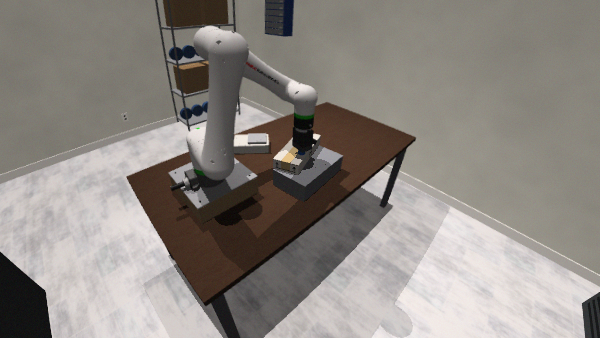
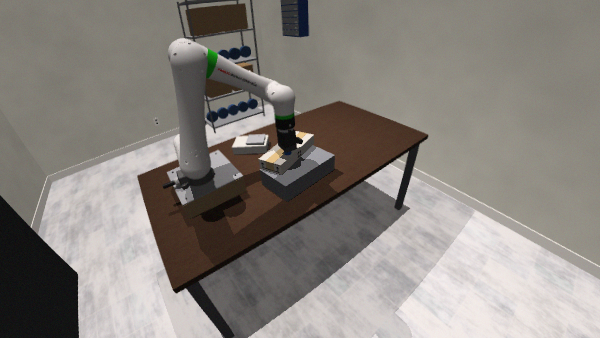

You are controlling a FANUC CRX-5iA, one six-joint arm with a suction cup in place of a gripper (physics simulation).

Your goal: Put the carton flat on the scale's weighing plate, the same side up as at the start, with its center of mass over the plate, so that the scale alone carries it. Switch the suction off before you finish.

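Frame: origin at the arm's base, x ahead, y left, z up, level; millimetres.
Seen in the pictures: hand at its tool point: (image 1: 301, 155) (image 2: 288, 155).
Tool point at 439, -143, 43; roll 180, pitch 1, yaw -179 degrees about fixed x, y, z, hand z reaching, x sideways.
A point is followed by its place in that frame, as x, y, z.
The carton (image 1: 286, 160) @[337, -153, 55] (image 2: 271, 160) @[340, -153, 55], white with tan tape, lies flat on a grey block (image 1: 320, 179) @[466, -271, -42] (image 2: 305, 181) @[460, -272, -50], along the block's side nearer the scale. My suction cup (image 1: 301, 152) (image 2: 287, 152) is at the carton's top face and looks to touch it; the dark tool above it hides part of the carton. Whether the suction holds the carton does not show. The scale (image 1: 252, 147) @[350, 217, -60] (image 2: 250, 149) @[350, 217, -69] is a low white box at the table's back, with a light grey weighing plate (image 1: 257, 138) @[408, 254, -31] (image 2: 256, 139) @[410, 250, -31] on top, apart from the carton.
The brown table (image 1: 360, 135) @[1137, 5, -102] (image 2: 370, 132) @[1183, 3, -102] carries everything. The arm's base plate (image 1: 240, 176) @[124, -77, 1] (image 2: 227, 172) @[133, -49, 2] stands to the left of the grey block. A shelf rack (image 1: 193, 92) with boxes and blue round things stands behind the table. A blue cabinet (image 1: 286, 20) (image 2: 302, 20) hangs on the wall.
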